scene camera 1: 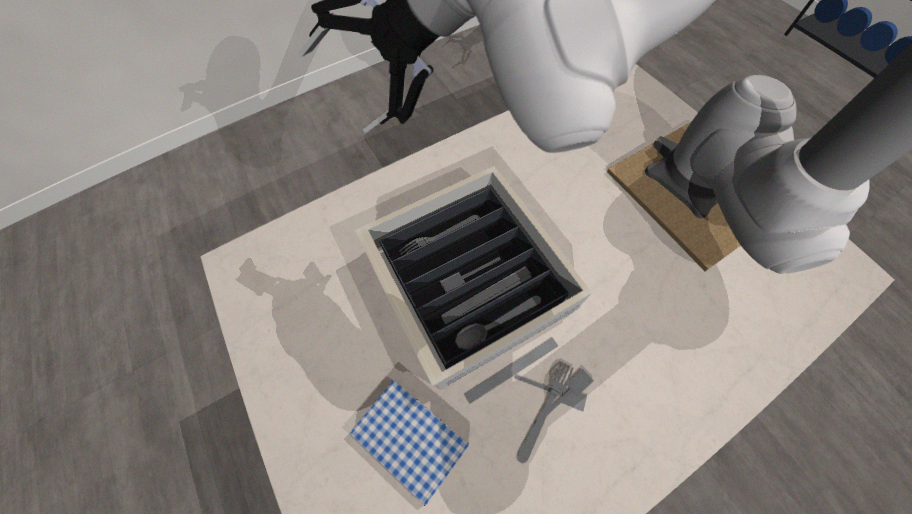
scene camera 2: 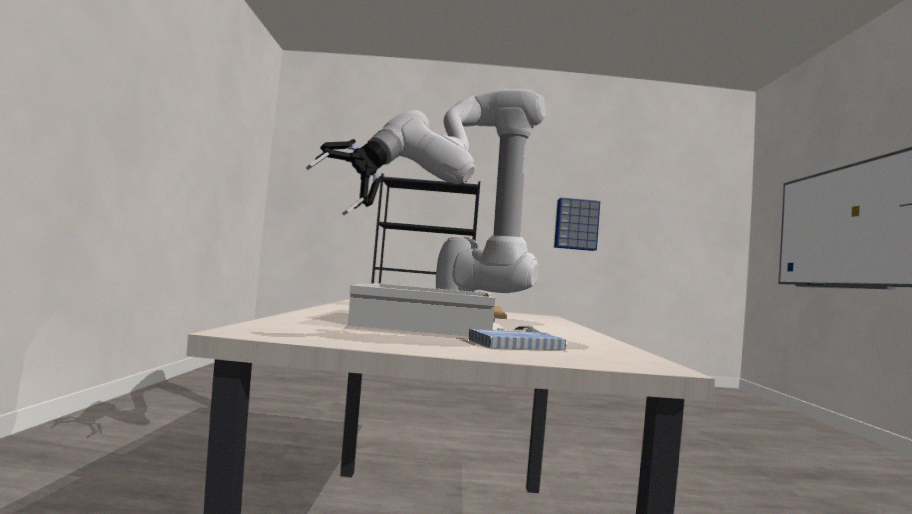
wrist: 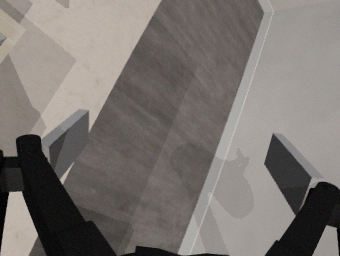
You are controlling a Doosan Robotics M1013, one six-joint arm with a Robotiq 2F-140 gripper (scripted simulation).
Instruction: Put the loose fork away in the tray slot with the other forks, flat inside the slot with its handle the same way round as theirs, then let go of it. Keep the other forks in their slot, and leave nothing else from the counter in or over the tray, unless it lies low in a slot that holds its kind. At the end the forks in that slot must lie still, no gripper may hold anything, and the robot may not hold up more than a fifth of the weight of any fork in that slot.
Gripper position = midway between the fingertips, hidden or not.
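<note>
Scene camera 1 gives me my gripper (scene camera 1: pixel 337 91), a cutlery tray (scene camera 1: pixel 515 232), a knife (scene camera 1: pixel 523 272) and another knife (scene camera 1: pixel 525 361). In scene camera 2 I can see my gripper (scene camera 2: pixel 327 190), and the wrist view has the gripper (wrist: pixel 179 138) as well.
</note>
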